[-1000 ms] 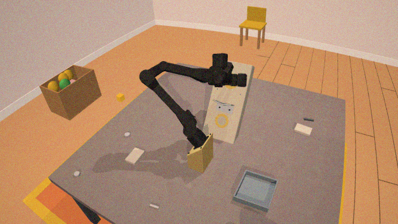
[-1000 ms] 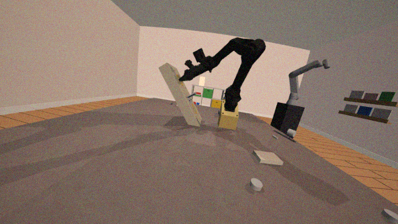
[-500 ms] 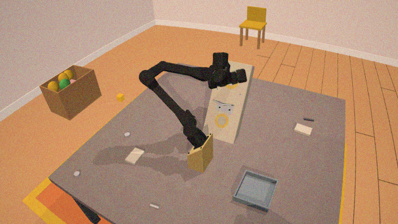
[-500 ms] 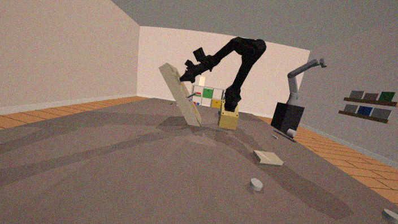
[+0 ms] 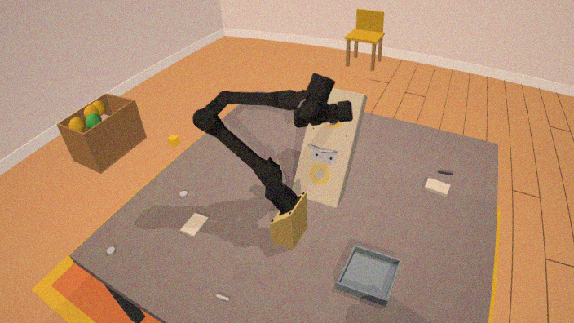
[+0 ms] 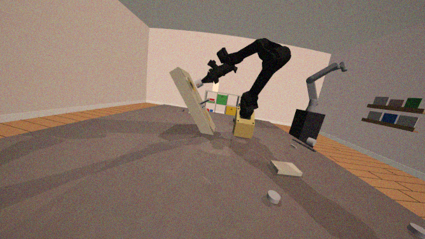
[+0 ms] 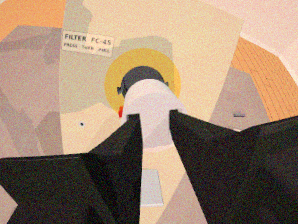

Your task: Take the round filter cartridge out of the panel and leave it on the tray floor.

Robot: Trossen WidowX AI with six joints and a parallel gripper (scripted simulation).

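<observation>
Right now my gripper tip is 110 mm above the service panel, 20 mm short of it and 10 mm to the right of it. The rest, counted from my gripper tip: grey tray: 350 mm behind, 280 mm to the right, 270 mm below; then dark pin: 420 mm to the right, 270 mm below, 230 mm ahead; then round filter cartridge: 10 mm below, 10 mm ahead.
</observation>
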